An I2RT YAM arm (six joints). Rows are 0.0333 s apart.
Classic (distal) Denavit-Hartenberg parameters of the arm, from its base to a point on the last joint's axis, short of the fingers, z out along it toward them. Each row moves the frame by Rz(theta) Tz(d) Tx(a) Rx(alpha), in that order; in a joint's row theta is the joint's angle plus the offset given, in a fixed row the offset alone. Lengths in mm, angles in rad.
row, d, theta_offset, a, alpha
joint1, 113.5, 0, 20, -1.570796
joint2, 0, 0, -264, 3.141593
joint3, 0, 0.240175, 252.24, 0
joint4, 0, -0.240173, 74, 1.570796
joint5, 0, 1.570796, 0, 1.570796
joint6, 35.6, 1.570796, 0, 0
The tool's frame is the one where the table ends.
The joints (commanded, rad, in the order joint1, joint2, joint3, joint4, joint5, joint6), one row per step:
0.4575, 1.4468, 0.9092, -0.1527, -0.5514, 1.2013
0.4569, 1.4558, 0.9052, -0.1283, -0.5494, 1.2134
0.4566, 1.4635, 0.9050, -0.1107, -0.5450, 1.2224
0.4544, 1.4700, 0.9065, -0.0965, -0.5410, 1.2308
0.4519, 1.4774, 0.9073, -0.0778, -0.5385, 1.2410
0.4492, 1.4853, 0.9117, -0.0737, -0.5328, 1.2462
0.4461, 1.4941, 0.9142, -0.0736, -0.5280, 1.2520
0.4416, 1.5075, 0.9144, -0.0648, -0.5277, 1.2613
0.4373, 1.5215, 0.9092, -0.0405, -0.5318, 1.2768
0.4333, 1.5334, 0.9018, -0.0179, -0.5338, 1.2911
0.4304, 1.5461, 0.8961, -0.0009, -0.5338, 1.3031
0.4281, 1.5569, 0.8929, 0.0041, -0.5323, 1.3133
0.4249, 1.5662, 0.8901, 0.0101, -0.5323, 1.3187
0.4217, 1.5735, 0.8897, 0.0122, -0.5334, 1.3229
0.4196, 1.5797, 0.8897, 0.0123, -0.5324, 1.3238
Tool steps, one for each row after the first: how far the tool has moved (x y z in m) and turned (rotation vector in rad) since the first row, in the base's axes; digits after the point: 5 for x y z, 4 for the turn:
0.00206, 0.00074, -0.00195, 0.0083, -0.0016, -0.0087
0.00405, 0.00146, -0.00288, 0.0134, -0.0047, -0.0172
0.00620, 0.00161, -0.00318, 0.0184, -0.0076, -0.0270
0.00861, 0.00182, -0.00360, 0.0263, -0.0114, -0.0368
0.01083, 0.00174, -0.00426, 0.0254, -0.0097, -0.0467
0.01269, 0.00138, -0.00614, 0.0222, -0.0012, -0.0568
0.01531, 0.00100, -0.00939, 0.0236, 0.0096, -0.0665
0.01794, 0.00084, -0.01324, 0.0341, 0.0179, -0.0758
0.01990, 0.00038, -0.01733, 0.0421, 0.0263, -0.0857
0.02166, 0.00015, -0.02161, 0.0461, 0.0366, -0.0950
0.02282, -0.00020, -0.02555, 0.0452, 0.0517, -0.1042
0.02403, -0.00081, -0.02881, 0.0445, 0.0611, -0.1105
0.02516, -0.00142, -0.03101, 0.0442, 0.0695, -0.1153
0.02602, -0.00183, -0.03294, 0.0413, 0.0753, -0.1189

